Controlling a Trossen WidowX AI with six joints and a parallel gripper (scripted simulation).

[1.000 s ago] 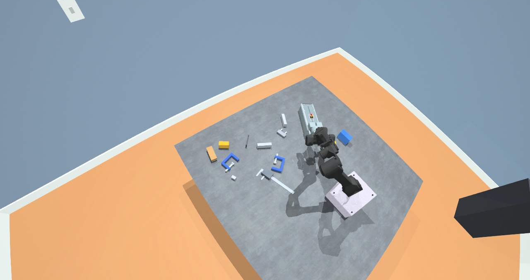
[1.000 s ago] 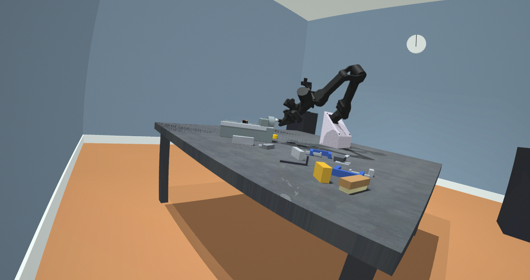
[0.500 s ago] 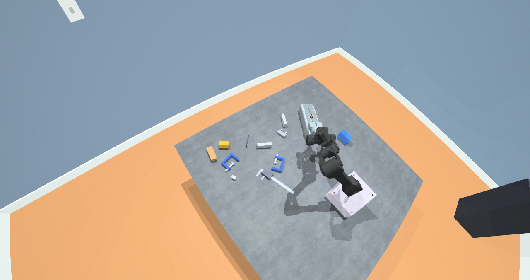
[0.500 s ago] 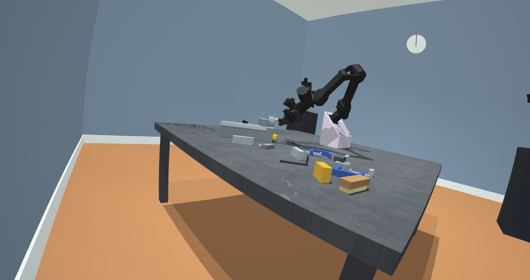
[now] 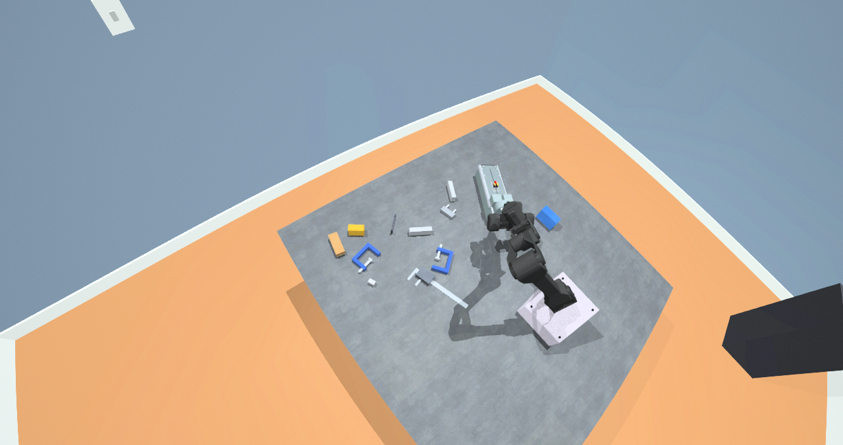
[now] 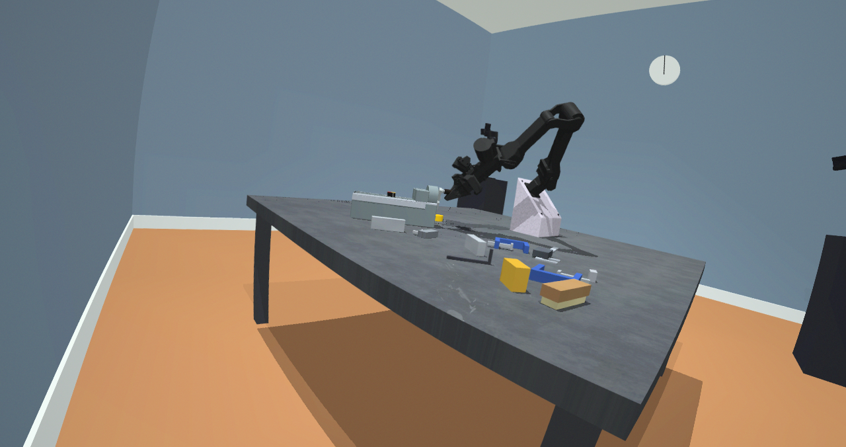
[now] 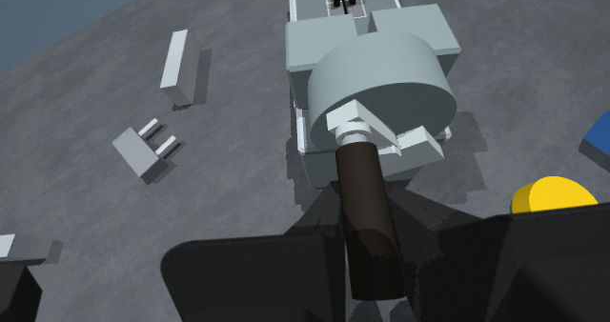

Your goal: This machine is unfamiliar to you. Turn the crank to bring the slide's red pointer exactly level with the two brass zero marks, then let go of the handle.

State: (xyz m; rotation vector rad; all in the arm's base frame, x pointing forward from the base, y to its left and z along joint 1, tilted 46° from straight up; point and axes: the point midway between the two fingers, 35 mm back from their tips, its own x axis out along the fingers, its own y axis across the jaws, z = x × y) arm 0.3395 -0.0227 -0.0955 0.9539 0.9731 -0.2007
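My gripper tip is 1 cm past the dark handle, 1 cm to the right of it and 2 cm below it. Also, from my gripper tip: red pointer: 14 cm ahead, 11 cm to the right, 1 cm below; then yellow round piece: 9 cm behind, 13 cm to the right, 8 cm below; then pronged grey block: 17 cm ahead, 11 cm to the left, 8 cm below.
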